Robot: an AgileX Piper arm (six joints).
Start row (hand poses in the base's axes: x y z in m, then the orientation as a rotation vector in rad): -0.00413, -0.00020, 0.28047, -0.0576, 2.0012, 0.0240
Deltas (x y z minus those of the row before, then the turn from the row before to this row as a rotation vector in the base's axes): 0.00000, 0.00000, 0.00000, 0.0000, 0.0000, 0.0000; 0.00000, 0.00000, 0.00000, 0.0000, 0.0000, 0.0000; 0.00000, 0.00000, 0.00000, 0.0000, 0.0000, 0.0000; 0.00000, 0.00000, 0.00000, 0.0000, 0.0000, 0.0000; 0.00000, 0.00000, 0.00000, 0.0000, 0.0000, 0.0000; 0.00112, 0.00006, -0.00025, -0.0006, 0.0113, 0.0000; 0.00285, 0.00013, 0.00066, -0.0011, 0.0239, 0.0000; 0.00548, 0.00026, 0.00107, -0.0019, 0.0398, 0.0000; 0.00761, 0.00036, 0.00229, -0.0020, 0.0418, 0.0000; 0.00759, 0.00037, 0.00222, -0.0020, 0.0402, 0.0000; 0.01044, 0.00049, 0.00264, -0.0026, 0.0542, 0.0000
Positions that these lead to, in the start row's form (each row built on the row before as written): -0.00413, -0.00020, 0.28047, -0.0576, 2.0012, 0.0240; -0.00413, -0.00020, 0.28047, -0.0576, 2.0012, 0.0240; -0.00413, -0.00020, 0.28047, -0.0576, 2.0012, 0.0240; -0.00413, -0.00020, 0.28047, -0.0576, 2.0012, 0.0240; -0.00413, -0.00020, 0.28047, -0.0576, 2.0012, 0.0240; -0.00301, -0.00014, 0.28022, -0.0580, 2.0125, 0.0238; -0.00016, -0.00001, 0.28088, -0.0587, 2.0364, 0.0235; 0.00532, 0.00025, 0.28195, -0.0599, 2.0762, 0.0229; 0.01293, 0.00061, 0.28424, -0.0611, 2.1180, 0.0222; 0.02052, 0.00098, 0.28646, -0.0623, 2.1582, 0.0215; 0.03096, 0.00147, 0.28910, -0.0639, 2.2124, 0.0206
